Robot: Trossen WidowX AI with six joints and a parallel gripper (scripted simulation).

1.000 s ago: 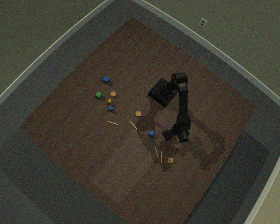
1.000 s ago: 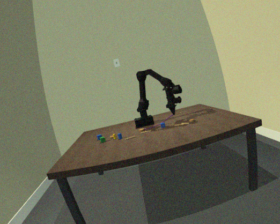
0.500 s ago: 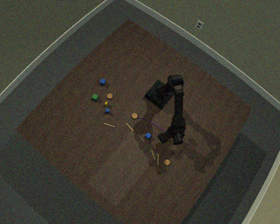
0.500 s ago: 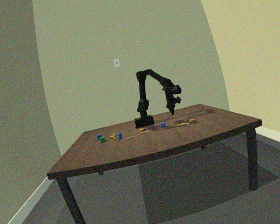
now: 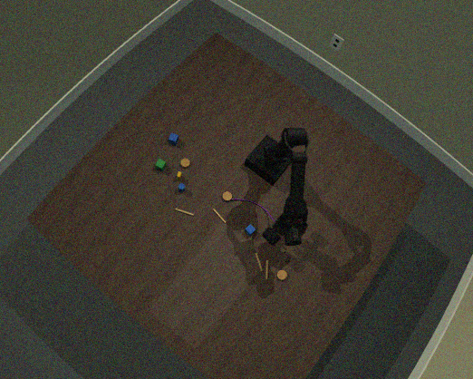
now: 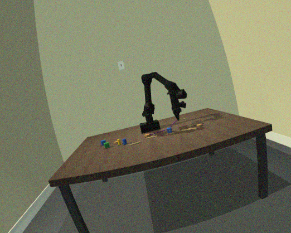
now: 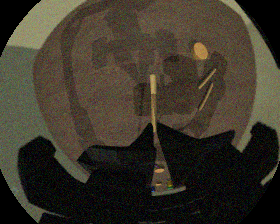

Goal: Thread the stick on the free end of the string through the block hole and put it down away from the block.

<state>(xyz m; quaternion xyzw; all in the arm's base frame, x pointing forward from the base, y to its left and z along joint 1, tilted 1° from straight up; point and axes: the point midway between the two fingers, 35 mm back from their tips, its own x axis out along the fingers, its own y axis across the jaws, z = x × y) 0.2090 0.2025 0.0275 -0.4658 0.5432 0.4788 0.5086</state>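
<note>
My gripper tip is now 25 cm to the left of the round wooden button, 5 cm above it and 2 cm short of it. The rest, counted from my gripper tip: green cube: 55 cm to the right, 10 cm ahead, 4 cm below; yellow block: 45 cm to the right, 8 cm ahead, 4 cm below; thin stick: 1 cm to the left.
</note>
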